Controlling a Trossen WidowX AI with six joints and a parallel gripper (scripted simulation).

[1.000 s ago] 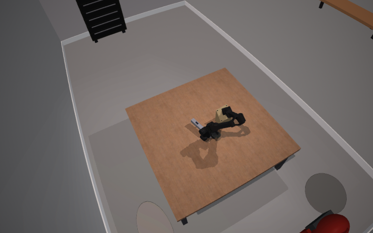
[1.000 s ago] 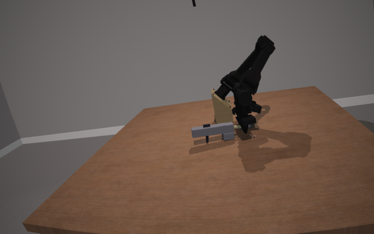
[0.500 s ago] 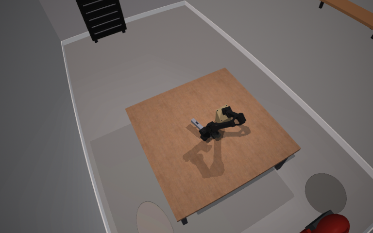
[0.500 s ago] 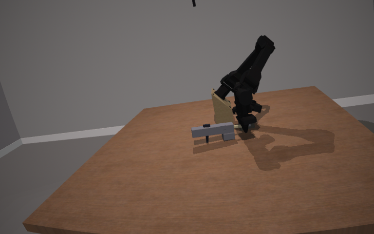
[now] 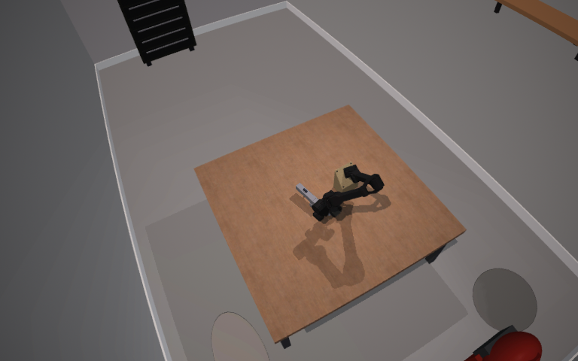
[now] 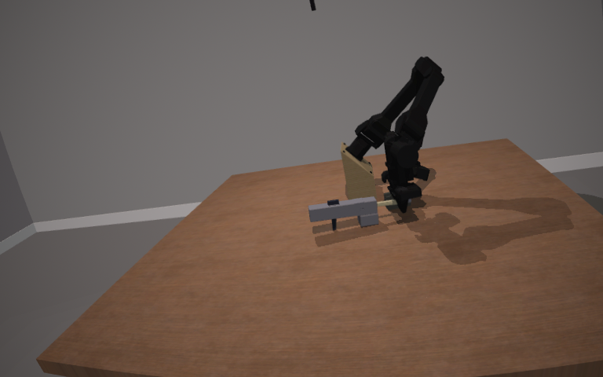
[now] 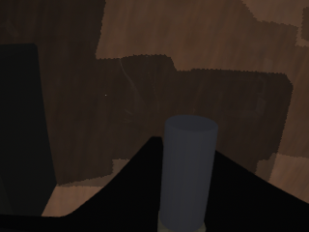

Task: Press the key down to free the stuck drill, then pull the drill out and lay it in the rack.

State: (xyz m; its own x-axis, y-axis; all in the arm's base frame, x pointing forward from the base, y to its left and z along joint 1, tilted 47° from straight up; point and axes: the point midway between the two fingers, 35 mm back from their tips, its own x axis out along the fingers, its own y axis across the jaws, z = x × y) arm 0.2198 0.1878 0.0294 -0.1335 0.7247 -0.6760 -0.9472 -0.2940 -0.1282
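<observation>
The drill lies 40 mm to the right of my gripper tip, 40 mm above it and 10 mm ahead of it. Round my gripper tip: dark olive rack: 70 mm behind, 20 mm to the right, 10 mm above; then dark key: 180 mm to the right, 60 mm ahead, 40 mm above; then grey housing block: 160 mm to the right, 50 mm ahead, 40 mm above.
</observation>
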